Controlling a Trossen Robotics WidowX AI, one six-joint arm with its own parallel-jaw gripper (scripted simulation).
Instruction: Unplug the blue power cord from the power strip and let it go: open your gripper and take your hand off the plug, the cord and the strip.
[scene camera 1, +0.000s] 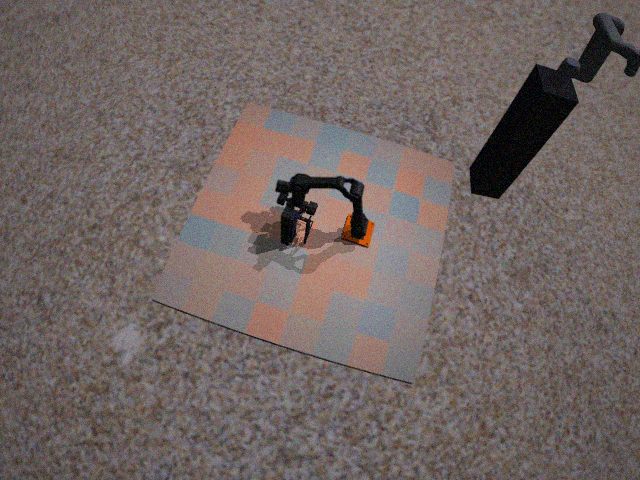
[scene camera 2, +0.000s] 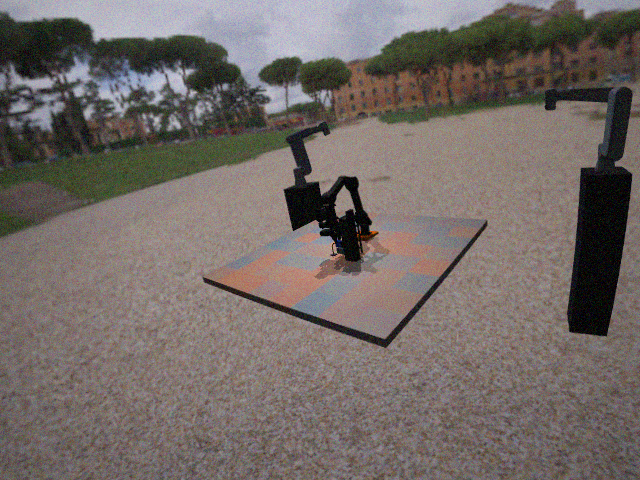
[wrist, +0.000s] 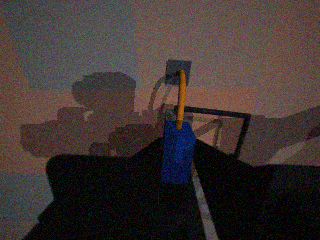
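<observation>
The wrist view shows me a blue plug (wrist: 178, 148), and my gripper (wrist: 177, 143) is there too.
</observation>
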